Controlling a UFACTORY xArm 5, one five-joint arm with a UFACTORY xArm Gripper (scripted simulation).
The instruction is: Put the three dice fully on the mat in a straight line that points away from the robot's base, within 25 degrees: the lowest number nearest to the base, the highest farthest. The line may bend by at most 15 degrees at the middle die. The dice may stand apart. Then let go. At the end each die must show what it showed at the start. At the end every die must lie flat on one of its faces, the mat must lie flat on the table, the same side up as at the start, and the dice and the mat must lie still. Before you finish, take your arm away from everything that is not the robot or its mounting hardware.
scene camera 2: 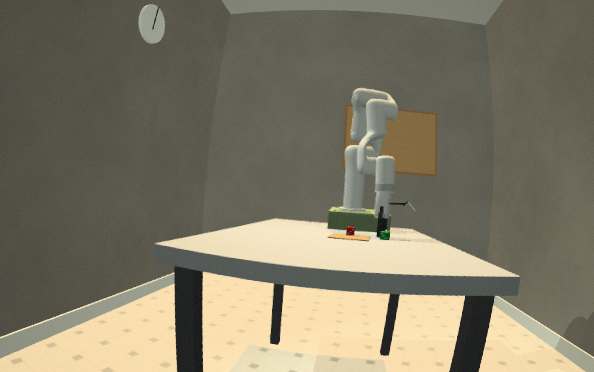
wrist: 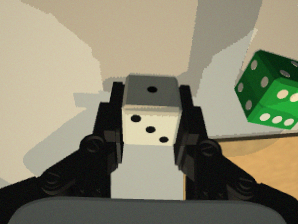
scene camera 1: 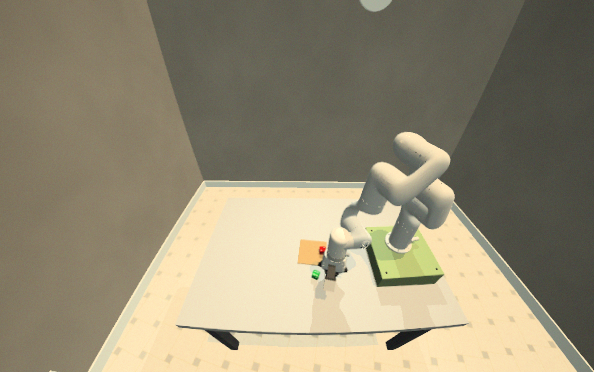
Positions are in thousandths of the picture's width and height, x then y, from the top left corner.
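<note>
Visible: the gripper (wrist: 505, 453), a white die (wrist: 508, 489).
</note>
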